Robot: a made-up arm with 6 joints.
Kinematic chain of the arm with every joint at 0, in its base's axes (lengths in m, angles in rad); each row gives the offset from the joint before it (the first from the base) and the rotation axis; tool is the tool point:
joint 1: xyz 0 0 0.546 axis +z
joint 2: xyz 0 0 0 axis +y
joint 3: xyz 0 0 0.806 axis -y
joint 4: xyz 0 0 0 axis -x
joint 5: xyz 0.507 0 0 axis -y
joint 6: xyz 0 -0.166 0 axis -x
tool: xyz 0 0 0
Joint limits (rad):
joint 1: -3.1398..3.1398
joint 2: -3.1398..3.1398
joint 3: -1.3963..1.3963
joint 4: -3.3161..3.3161
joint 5: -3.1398..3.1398
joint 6: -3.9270..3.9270
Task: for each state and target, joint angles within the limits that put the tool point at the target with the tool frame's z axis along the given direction. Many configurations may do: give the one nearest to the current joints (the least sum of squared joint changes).
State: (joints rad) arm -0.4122 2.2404 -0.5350 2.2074 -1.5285 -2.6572
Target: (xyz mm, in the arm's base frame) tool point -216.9 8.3 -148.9 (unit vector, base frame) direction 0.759 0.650 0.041
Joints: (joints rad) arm 0.3759 2.7254 -0.7682 2.1249 -2.0638 -3.2802
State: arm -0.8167 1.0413 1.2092 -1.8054 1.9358 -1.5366
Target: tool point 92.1 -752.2 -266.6 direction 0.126 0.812 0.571
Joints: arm -1.4725 1.9248 0.6717 -1.6786 1.7481 -0.6384
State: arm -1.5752 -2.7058 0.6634 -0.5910 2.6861 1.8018
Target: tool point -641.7 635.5 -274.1 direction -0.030 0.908 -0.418
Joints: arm -0.9654 -2.6302 0.7491 -0.0134 1.8266 2.6237
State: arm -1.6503 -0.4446 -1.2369 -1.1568 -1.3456 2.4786
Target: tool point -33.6 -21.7 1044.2 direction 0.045 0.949 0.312
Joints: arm -1.4399 -0.6652 -0.6142 -1.3513 -1.4771 2.7439
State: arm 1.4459 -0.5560 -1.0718 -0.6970 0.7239 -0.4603
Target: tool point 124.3 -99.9 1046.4 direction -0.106 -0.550 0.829
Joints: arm 1.0385 -0.6999 -0.8285 -0.3156 0.6819 0.0557
